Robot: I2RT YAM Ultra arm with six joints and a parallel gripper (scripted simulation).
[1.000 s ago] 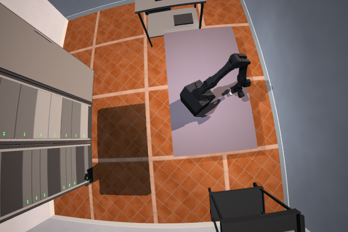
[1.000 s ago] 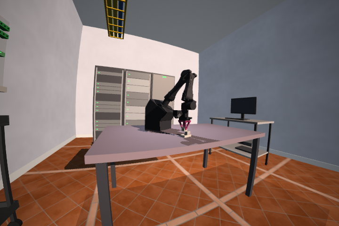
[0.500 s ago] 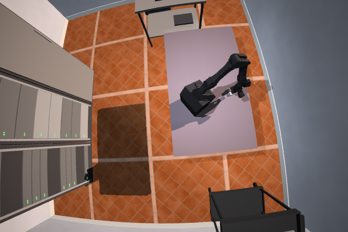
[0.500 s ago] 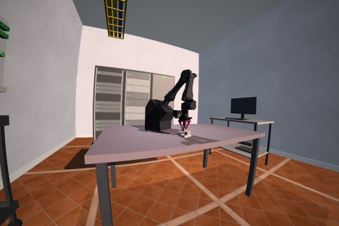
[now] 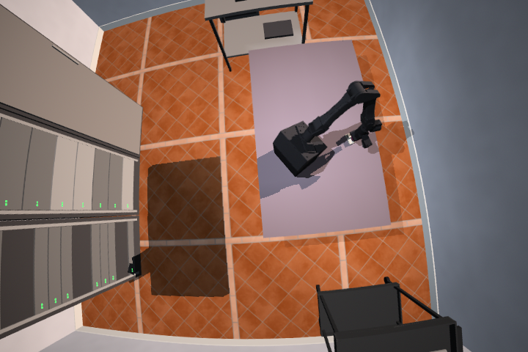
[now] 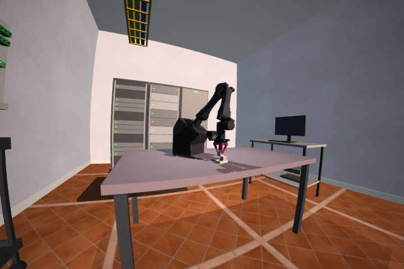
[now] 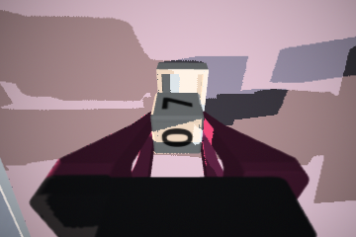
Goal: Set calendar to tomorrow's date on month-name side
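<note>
Right now my hand is right at the cream digit cube. Round my hand: cream tray: 60 mm below, 20 mm to the left, 10 mm behind.
</note>
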